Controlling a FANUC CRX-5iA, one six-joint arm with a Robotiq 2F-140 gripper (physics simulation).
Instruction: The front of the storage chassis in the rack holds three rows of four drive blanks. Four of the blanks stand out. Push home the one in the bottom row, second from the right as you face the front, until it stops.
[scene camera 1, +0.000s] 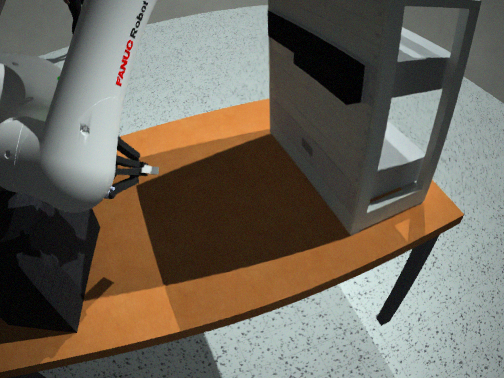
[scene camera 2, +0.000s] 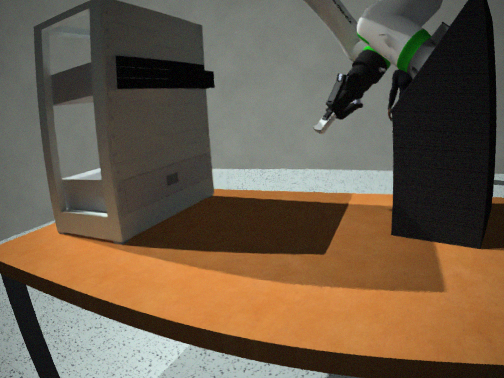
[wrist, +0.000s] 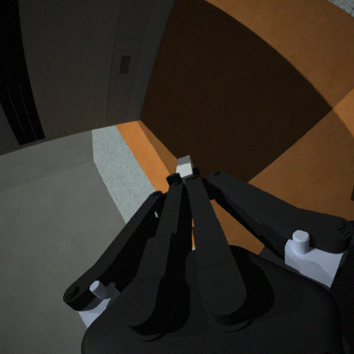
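Where they show: gripper, fingertip midpoint: (scene camera 1: 153, 170) (scene camera 2: 318, 131); arm's base, origin of the base link: (scene camera 2: 438, 70).
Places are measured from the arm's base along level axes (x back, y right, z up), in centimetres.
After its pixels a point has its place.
The storage chassis shows as a black band (scene camera 1: 330, 67) @[y 0.8, x -70.9, z 4.8 cm] (scene camera 2: 155, 74) @[y -20.9, x -72.1, z 3.3 cm] (wrist: 17, 75) across the upper part of the grey rack (scene camera 1: 376, 135) @[y 9.9, x -78.4, z -7.4 cm] (scene camera 2: 106, 150) @[y -40.2, x -72.7, z -15.1 cm] (wrist: 75, 65). Part of its front stands out in a step in both scene views. Fine lines cross the black front, but I cannot tell the single drive blanks or rows apart, nor which is second from the right in the bottom row. My gripper (scene camera 1: 150, 170) @[y -3.7, x -32.8, z -15.8 cm] (scene camera 2: 323, 124) @[y -3.7, x -32.8, z -15.8 cm] (wrist: 186, 166) is shut and empty, its pale fingertips together. It hangs in the air well in front of the rack, lower than the chassis in the second scene view.
The rack stands on the orange table (scene camera 1: 240, 295) @[y 17.8, x -45.3, z -39.1 cm] (scene camera 2: 300, 320) @[y -52.9, x -20.1, z -39.1 cm] (wrist: 300, 175), its side openings facing the table's end. A dark pedestal (scene camera 1: 45, 280) @[y 16.5, x -4.5, z -20.8 cm] (scene camera 2: 440, 170) @[y -16.7, x -0.7, z -22.8 cm] stands at the opposite end, below the white arm (scene camera 1: 85, 125) @[y 26.2, x -28.6, z 16.0 cm] (scene camera 2: 390, 30) @[y -3.8, x -11.6, z 10.0 cm]. A broad shadow lies between them.
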